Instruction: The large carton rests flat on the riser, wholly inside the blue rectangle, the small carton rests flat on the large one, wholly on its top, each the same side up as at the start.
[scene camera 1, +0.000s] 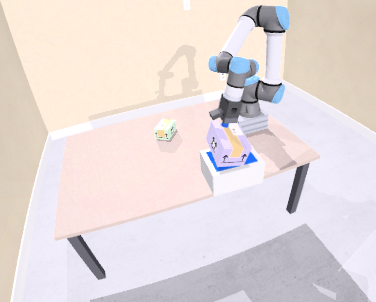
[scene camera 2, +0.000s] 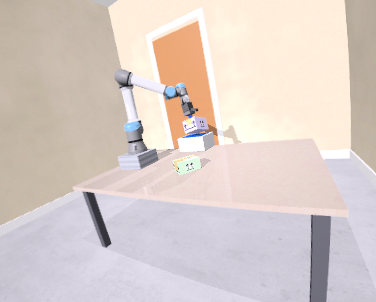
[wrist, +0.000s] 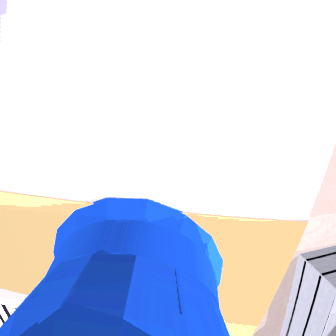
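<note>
The large lilac carton (scene camera 1: 220, 150) (scene camera 2: 201, 124) (wrist: 165, 100) hangs from my blue suction cup (scene camera 1: 225, 125) (scene camera 2: 190, 117) (wrist: 137, 240), which touches its taped top. The carton is over the white riser (scene camera 1: 239, 180) (scene camera 2: 195, 145), its underside close above the riser's top and slightly tilted. Parts of the blue rectangle (scene camera 1: 251, 158) show around the carton's base; the rest is hidden under it. Exact clearance is hard to tell. The small green carton (scene camera 1: 165, 131) (scene camera 2: 188, 166) sits on the table, apart from the riser, with its taped side up.
The riser stands near the edge of the wooden table (scene camera 1: 125, 185) (scene camera 2: 265, 175). The arm's grey striped base block (scene camera 1: 253, 123) (scene camera 2: 138, 159) (wrist: 310, 295) is close behind the riser in the first scene view. A door (scene camera 2: 182, 65) is in the wall beyond the table.
</note>
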